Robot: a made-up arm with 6 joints.
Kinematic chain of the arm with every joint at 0, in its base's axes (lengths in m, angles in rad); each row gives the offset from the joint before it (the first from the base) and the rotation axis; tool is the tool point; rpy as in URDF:
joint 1: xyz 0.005 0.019 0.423 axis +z
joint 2: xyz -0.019 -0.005 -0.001 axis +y
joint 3: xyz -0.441 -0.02 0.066 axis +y
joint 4: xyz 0.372 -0.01 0.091 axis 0.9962 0 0.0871
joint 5: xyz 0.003 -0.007 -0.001 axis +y
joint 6: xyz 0.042 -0.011 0.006 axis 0.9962 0 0.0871
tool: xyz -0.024 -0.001 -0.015 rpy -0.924 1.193 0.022
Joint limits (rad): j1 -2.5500..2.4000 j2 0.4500..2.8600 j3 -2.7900..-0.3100 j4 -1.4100..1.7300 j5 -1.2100..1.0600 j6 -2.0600..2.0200
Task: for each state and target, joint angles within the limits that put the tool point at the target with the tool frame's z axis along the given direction. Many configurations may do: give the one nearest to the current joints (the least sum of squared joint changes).
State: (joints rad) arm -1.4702 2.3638 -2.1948 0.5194 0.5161 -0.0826
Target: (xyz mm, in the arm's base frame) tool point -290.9 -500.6 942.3 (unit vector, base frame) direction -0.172 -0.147 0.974
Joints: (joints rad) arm -2.0268 1.9913 -2.1653 0.9511 -0.1991 0.4168
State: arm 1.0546 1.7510 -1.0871 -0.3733 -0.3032 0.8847
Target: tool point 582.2 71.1 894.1 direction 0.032 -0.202 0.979
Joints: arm 0.1624 1.8933 -1.8337 0.2043 -0.5681 1.3610
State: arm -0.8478 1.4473 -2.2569 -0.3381 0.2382 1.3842
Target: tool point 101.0 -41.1 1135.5 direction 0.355 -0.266 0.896
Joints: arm -0.1908 1.0825 -1.6881 -0.0924 0.5166 1.6442
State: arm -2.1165 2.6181 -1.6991 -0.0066 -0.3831 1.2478
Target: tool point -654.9 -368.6 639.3 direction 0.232 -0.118 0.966
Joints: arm -2.5500 2.4479 -2.1622 0.2284 -1.0246 0.8134
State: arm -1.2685 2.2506 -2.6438 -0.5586 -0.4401 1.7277
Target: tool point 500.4 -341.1 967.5 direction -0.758 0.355 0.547
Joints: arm -0.5753 2.3180 -2.7900 -0.4651 -1.2067 2.0184
